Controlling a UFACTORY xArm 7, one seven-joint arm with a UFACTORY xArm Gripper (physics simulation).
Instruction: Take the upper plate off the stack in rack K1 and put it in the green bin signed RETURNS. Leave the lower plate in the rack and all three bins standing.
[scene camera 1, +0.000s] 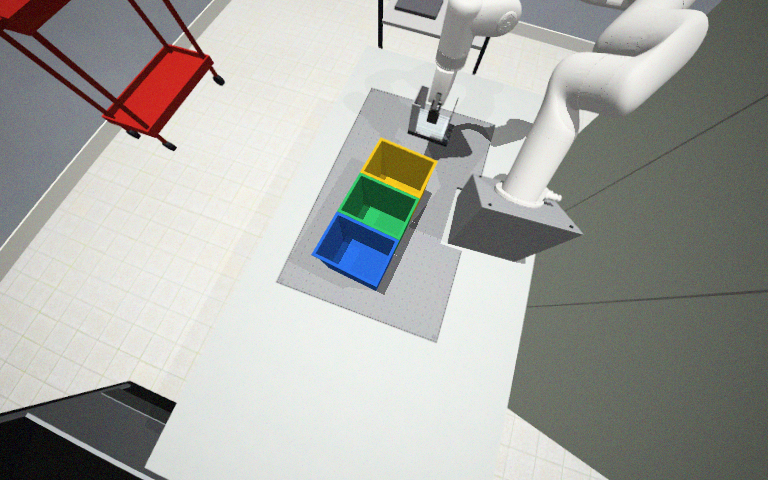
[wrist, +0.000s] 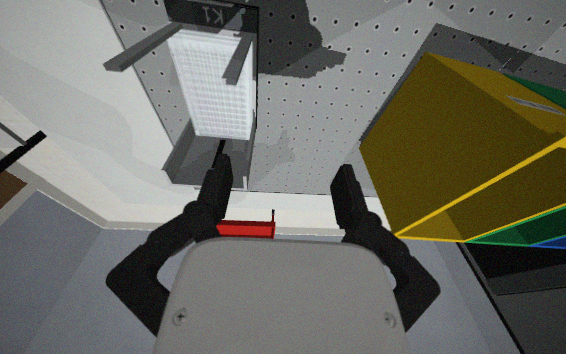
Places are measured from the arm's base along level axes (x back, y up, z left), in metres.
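Pixels of known places: gripper, between the fingertips: (scene camera 1: 435, 111) (wrist: 284, 170); arm's base, origin of its link: (scene camera 1: 517, 196).
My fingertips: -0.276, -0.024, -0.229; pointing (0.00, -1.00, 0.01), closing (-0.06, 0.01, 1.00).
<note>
For each thing: its top centre in the pictures, then the offset to it from my fingertips, as dx, dy, dz. Level surfaces: height alone.
- green bin, centre of its top: (scene camera 1: 378, 204) -0.070, +0.005, +0.359
- yellow bin, centre of its top: (wrist: 494, 211) (scene camera 1: 399, 166) -0.051, +0.005, +0.230
- blue bin, centre of its top: (scene camera 1: 355, 247) -0.089, +0.005, +0.489
- perforated board, height of its surface: dy -0.174
- table, height of its surface: dy -0.187
Rack K1 (scene camera 1: 428, 137) (wrist: 181, 151) is a dark grey holder with upright posts, at the far end of the perforated board. White, ribbed plates (scene camera 1: 432, 129) (wrist: 217, 90) lie in it; I cannot separate the upper from the lower. My gripper (scene camera 1: 434, 107) (wrist: 284, 170) is open and empty. In the scene view it overlaps the rack; in the wrist view the plates are up and left of the finger gap, apart from the fingers. The green bin (scene camera 1: 378, 204) (wrist: 542, 225) stands upright between the yellow bin (scene camera 1: 399, 163) (wrist: 450, 145) and the blue bin (scene camera 1: 362, 261) (wrist: 556, 243). The RETURNS sign is not readable.
The bins stand in a row on the perforated board (scene camera 1: 416, 300) (wrist: 310, 100), the yellow one nearest the rack. The arm's grey base block (scene camera 1: 492, 223) stands right of them. A red cart (scene camera 1: 167, 90) (wrist: 247, 229) is on the floor beyond the table (scene camera 1: 339, 396).
</note>
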